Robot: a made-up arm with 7 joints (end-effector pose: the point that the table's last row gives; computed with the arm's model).
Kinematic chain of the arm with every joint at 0, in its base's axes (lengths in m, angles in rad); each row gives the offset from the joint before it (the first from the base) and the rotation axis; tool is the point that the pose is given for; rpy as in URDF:
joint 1: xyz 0 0 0.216 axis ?
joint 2: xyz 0 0 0 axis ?
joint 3: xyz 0 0 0.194 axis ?
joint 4: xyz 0.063 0 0 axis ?
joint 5: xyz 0.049 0 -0.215 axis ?
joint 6: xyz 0 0 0 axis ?
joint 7: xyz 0.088 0 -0.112 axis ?
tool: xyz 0 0 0 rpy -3.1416 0 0
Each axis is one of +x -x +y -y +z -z.
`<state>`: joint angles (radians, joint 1 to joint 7).
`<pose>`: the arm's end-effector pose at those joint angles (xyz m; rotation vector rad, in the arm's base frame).
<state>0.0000 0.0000 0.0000 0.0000 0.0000 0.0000 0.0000</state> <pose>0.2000 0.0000 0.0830 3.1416 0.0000 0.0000</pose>
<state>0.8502 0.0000 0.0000 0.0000 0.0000 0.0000 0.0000</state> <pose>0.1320 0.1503 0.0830 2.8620 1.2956 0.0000</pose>
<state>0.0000 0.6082 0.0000 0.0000 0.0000 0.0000 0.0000</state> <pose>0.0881 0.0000 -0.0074 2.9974 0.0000 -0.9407</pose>
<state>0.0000 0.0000 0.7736 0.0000 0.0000 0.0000 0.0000</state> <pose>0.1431 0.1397 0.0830 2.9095 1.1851 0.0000</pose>
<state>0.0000 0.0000 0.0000 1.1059 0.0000 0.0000 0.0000</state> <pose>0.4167 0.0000 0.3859 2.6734 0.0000 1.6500</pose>
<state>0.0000 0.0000 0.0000 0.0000 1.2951 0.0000 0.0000</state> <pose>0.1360 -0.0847 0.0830 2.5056 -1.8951 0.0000</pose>
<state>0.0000 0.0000 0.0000 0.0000 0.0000 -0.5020 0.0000</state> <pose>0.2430 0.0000 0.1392 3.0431 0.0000 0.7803</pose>
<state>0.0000 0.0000 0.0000 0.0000 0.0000 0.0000 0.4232</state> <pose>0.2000 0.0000 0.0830 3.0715 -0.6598 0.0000</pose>
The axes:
joint 1: +z
joint 2: +y
joint 3: +z
joint 4: -y
joint 5: -z
joint 6: +y
joint 7: -z

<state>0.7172 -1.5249 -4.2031 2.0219 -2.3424 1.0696 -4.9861</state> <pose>-0.5294 -0.0465 0.1068 1.2051 -0.3816 -1.9535</pose>
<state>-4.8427 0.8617 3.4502 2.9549 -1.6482 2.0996 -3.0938</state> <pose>-0.0830 0.2864 0.5665 2.0322 -0.3938 -1.4122</pose>
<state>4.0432 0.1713 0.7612 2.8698 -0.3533 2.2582 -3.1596</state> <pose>-0.0686 -0.2532 0.5553 2.1973 1.7658 -0.5555</pose>
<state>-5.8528 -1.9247 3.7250 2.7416 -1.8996 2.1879 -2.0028</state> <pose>-0.3642 -0.0811 -0.0530 -1.4346 0.2780 0.3100</pose>
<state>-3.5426 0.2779 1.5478 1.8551 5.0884 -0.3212 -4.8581</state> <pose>-0.1263 -0.2953 0.5955 0.5650 -1.1276 1.5592</pose>
